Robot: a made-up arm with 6 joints.
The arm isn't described. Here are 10 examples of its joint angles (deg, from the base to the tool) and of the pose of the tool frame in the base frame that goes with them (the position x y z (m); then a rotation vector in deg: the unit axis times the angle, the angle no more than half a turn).
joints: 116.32 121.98 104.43 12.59 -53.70 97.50
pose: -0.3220 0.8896 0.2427 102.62 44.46 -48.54
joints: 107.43 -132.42 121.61 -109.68 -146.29 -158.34
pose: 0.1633 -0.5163 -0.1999 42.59 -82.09 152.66
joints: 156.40 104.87 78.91 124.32 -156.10 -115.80
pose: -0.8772 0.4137 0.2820 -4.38 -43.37 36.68
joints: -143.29 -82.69 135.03 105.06 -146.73 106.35
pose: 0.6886 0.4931 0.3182 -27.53 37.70 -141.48
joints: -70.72 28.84 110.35 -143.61 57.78 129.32
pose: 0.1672 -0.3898 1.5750 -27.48 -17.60 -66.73
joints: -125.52 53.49 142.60 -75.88 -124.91 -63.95
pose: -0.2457 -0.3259 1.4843 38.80 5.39 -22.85
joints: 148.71 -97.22 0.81 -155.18 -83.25 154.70
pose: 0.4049 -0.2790 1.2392 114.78 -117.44 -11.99
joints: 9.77 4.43 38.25 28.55 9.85 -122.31
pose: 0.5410 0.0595 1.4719 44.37 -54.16 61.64
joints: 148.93 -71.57 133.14 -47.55 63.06 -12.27
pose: 0.8475 -0.4368 0.5695 -119.86 23.40 100.57
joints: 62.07 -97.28 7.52 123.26 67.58 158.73
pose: -0.3033 -0.5184 1.1463 2.63 -61.96 141.80
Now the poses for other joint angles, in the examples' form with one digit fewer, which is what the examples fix.
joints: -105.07 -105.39 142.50 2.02 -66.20 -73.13
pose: 0.141 0.606 -0.015 -149.0 -58.6 45.4
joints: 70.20 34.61 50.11 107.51 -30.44 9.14
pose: 0.314 0.788 1.186 -141.4 -15.6 9.1
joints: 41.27 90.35 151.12 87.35 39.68 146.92
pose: 0.512 0.451 1.152 73.2 -24.8 133.9
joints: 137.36 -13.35 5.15 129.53 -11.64 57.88
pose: -0.354 0.310 1.313 -118.0 -100.6 -62.1
